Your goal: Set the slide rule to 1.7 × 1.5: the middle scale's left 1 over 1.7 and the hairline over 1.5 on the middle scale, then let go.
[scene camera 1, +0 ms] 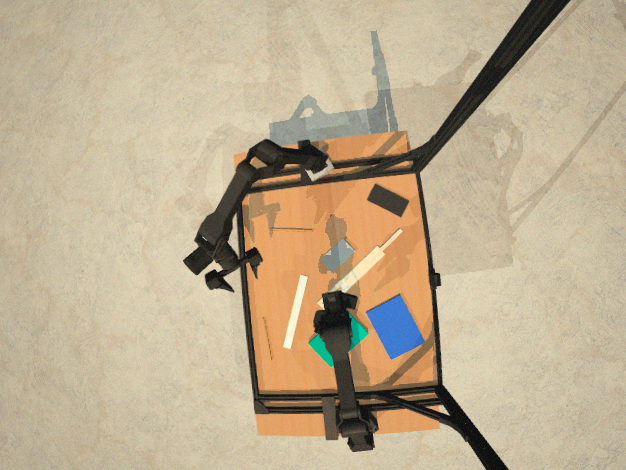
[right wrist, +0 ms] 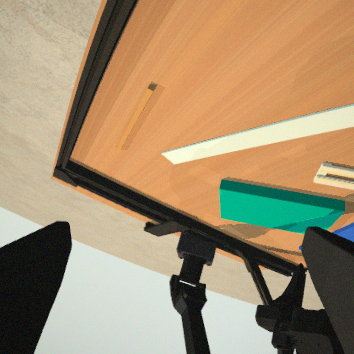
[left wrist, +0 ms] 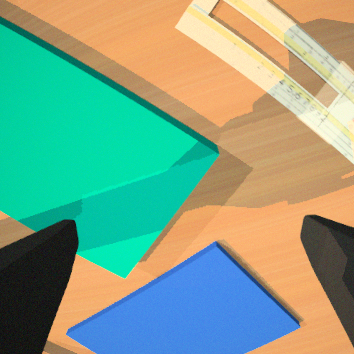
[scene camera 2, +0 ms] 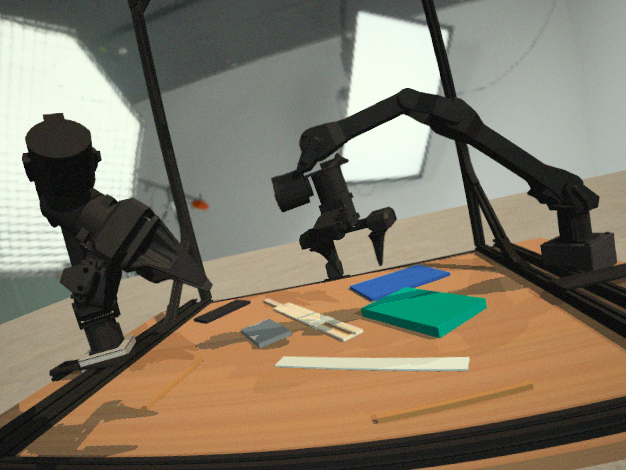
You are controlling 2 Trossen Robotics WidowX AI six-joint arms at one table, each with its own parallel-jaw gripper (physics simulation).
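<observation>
The cream slide rule (scene camera 1: 369,263) (scene camera 2: 298,312) (left wrist: 235,50) (right wrist: 324,172) lies flat and diagonal near the table's middle. Its middle scale sticks out at the upper right in scene camera 1, leaving an open slot at the other end. A clear cursor piece partly shows at the left wrist view's right edge; hairline and settings are too small to read. My left gripper (scene camera 1: 335,309) (scene camera 2: 358,270) (left wrist: 191,230) is open and empty, high above the table by the slide rule's slotted end. My right gripper (scene camera 1: 244,284) is open and empty, beyond the table's left edge.
A green block (scene camera 1: 358,331) (scene camera 2: 419,311) (left wrist: 100,125) and a blue slab (scene camera 1: 395,326) (scene camera 2: 399,282) (left wrist: 190,305) lie near the slotted end. A grey block (scene camera 1: 337,255) (scene camera 2: 265,332), white strip (scene camera 1: 295,311) (scene camera 2: 374,363) and black block (scene camera 1: 387,200) (scene camera 2: 222,311) also lie there.
</observation>
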